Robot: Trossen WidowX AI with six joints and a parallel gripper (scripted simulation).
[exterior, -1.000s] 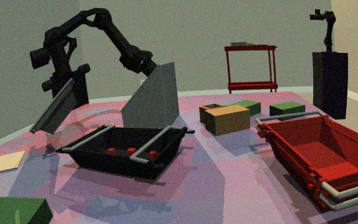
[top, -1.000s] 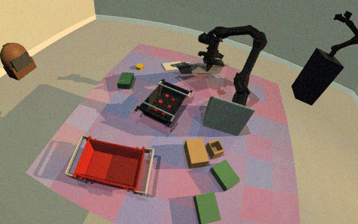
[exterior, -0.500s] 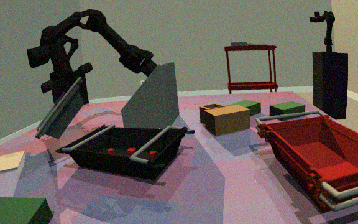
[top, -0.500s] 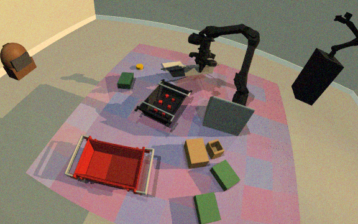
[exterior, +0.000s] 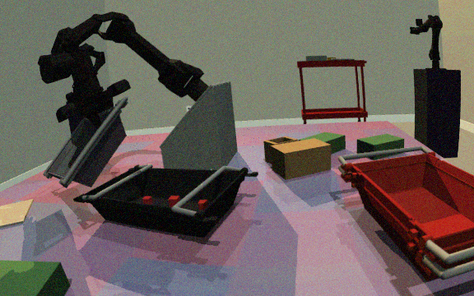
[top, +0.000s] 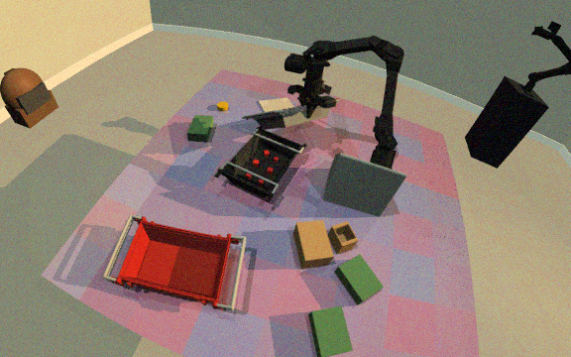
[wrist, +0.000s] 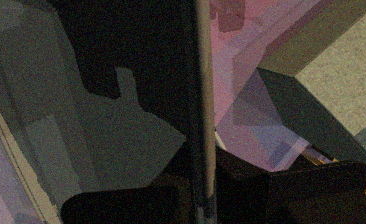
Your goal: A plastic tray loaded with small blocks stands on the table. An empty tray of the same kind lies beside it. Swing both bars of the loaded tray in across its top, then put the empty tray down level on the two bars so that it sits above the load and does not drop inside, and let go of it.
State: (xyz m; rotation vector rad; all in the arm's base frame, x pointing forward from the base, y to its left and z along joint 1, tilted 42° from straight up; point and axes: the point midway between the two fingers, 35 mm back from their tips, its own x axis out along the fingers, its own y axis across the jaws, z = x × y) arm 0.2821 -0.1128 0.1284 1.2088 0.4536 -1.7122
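My gripper tip is 70 mm short of the grey tray and 40 mm to the left of it. Also, from my gripper tip: cream tile: 190 mm ahead, 230 mm to the right, 140 mm below.
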